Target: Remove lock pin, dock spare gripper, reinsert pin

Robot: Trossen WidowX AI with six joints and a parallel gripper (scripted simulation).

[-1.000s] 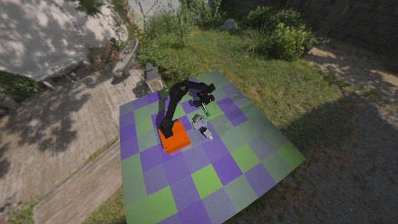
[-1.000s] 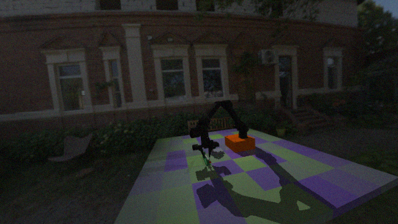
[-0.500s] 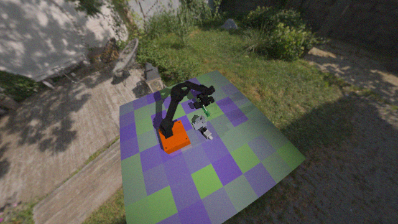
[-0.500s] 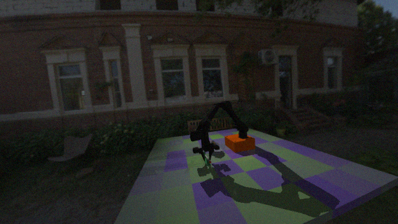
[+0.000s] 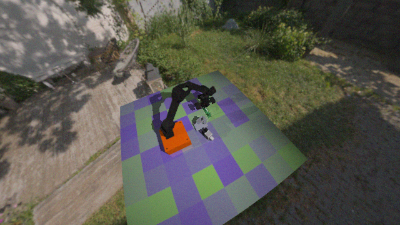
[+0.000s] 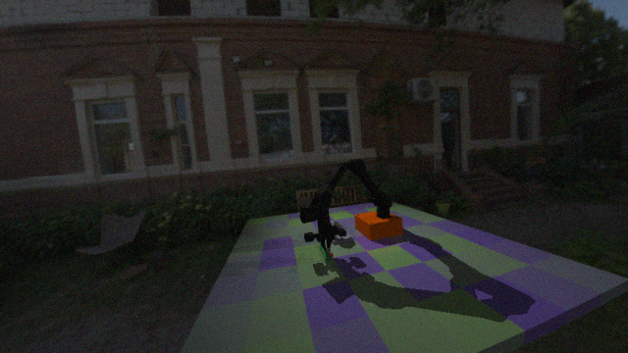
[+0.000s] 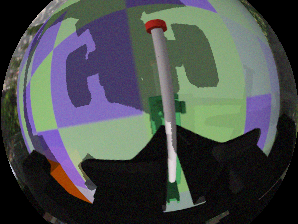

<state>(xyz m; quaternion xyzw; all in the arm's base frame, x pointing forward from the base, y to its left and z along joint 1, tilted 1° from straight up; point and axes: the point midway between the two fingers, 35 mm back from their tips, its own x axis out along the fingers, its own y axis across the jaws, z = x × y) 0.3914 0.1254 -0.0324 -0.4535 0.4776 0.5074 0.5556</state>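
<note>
Right now the green strip is 4 cm to the right of my gripper tip and 1 cm above it. Also, from my gripper tip: spare gripper (26 cm to the right, 12 cm behind, 1 cm above); grey mount (14 cm to the right, 11 cm behind, 3 cm above).
</note>
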